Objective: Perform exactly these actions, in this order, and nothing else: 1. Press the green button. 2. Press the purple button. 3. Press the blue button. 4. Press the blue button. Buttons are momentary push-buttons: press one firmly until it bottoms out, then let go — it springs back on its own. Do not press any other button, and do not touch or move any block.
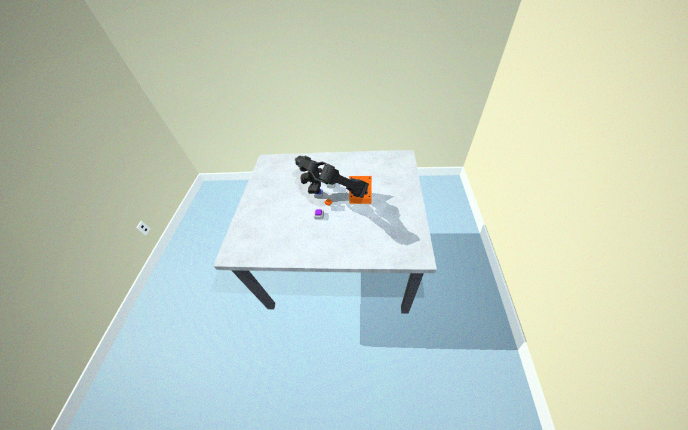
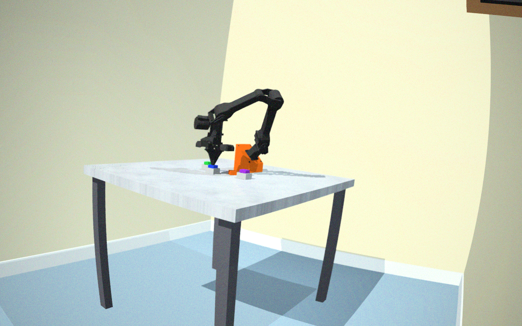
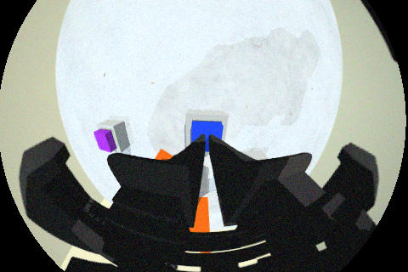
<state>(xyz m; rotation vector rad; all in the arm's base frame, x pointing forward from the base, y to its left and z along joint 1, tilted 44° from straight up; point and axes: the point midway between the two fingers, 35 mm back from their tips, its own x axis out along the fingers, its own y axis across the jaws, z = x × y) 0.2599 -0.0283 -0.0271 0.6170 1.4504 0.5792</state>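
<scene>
Right now my gripper tip is 16 cm to the right of the purple button, 2 cm past it and 1 cm above it. Round my gripper tip: small orange block 7 cm to the left, 7 cm behind, 3 cm below; then blue button 1 cm below; then green button 8 cm to the right, 7 cm behind, 1 cm below.
</scene>
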